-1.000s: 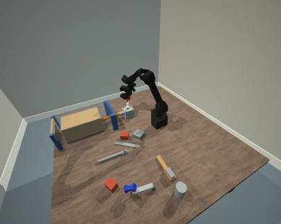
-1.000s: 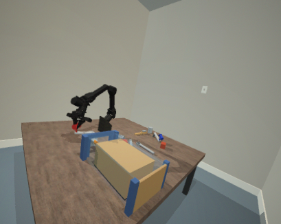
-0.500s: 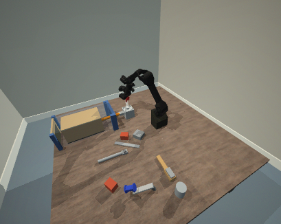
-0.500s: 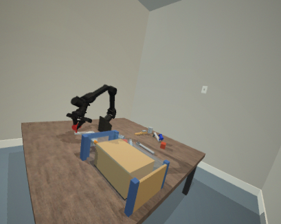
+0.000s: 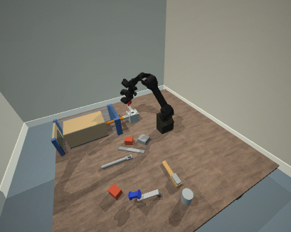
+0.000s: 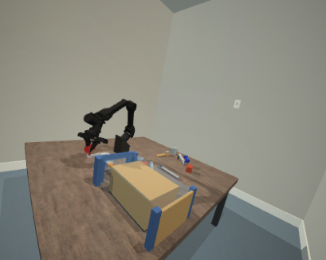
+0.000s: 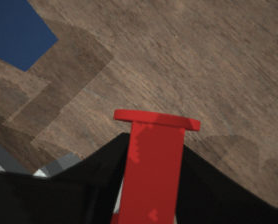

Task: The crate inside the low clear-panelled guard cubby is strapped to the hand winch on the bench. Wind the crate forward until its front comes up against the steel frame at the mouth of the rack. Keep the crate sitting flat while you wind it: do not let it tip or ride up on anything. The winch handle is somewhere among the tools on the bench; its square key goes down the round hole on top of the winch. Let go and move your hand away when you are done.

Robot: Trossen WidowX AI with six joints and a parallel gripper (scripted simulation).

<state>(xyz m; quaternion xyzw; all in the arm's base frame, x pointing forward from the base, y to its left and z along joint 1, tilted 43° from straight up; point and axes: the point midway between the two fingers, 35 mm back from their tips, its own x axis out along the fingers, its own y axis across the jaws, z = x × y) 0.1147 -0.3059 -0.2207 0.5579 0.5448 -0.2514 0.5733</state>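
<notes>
My gripper tip is 5 cm to the right of the red-gripped winch handle and 3 cm above it. Round my gripper tip: blue frame (17 cm ahead, 9 cm to the left, 3 cm below); then red handle knob (1 cm to the left, 1 cm behind); then grey winch (11 cm to the left, 10 cm below).
</notes>
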